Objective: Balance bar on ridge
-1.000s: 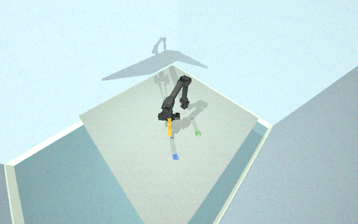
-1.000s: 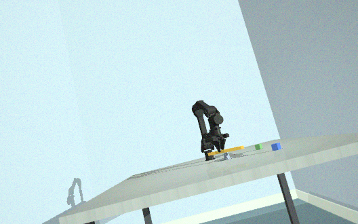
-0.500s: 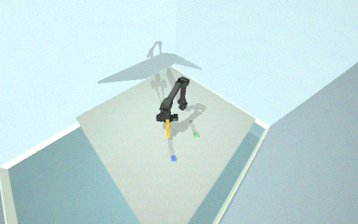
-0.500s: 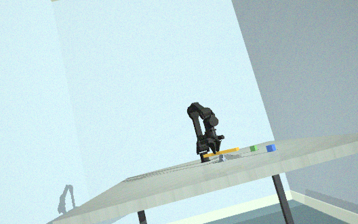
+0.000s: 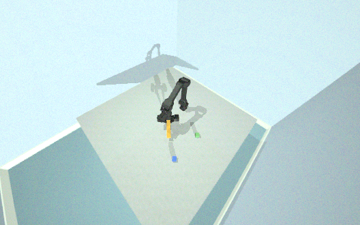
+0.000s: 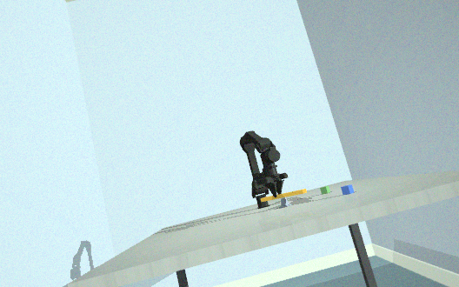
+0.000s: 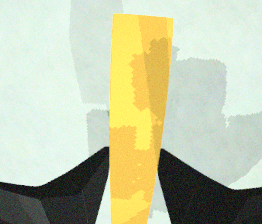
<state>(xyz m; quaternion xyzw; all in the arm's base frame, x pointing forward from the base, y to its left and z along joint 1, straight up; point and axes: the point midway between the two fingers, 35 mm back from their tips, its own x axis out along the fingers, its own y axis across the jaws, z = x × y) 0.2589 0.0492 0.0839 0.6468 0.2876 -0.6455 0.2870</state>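
Now: the bar 20 mm ahead of my gripper tip and 20 mm to the left of it. Round my gripper tip: green cube 110 mm behind, 260 mm to the left, 30 mm below; blue cube 180 mm ahead, 260 mm to the left, 30 mm below.
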